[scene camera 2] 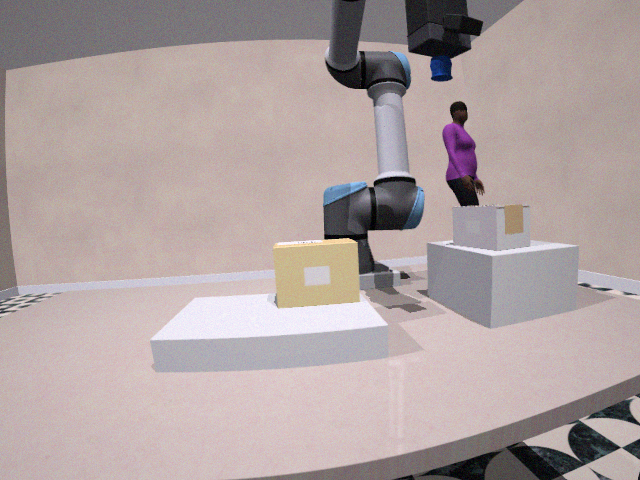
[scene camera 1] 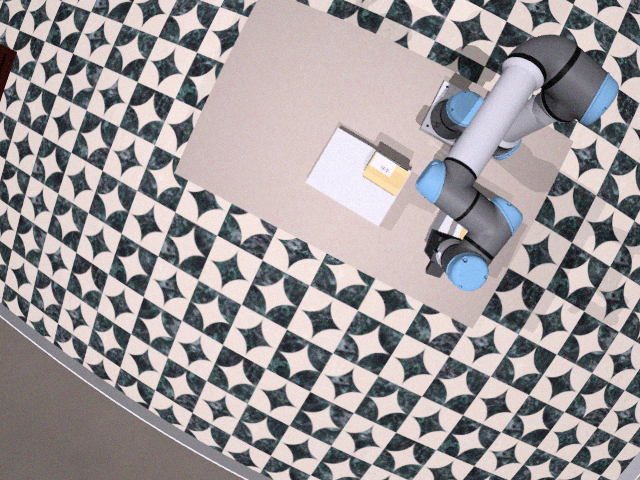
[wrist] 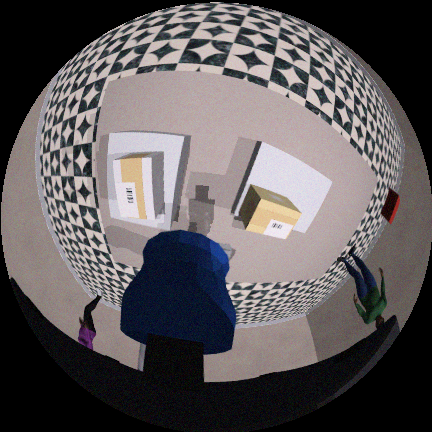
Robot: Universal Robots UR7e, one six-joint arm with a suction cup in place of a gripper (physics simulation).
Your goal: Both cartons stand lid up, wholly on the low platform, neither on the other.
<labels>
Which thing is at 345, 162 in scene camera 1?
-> A low platform.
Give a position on a low platform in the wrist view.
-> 269, 167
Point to my suction cup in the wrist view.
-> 180, 291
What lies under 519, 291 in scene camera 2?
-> A taller block.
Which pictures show the low platform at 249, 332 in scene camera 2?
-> Scene camera 2, scene camera 1 and the wrist view: all of them.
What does my suction cup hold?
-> Nothing.
</labels>
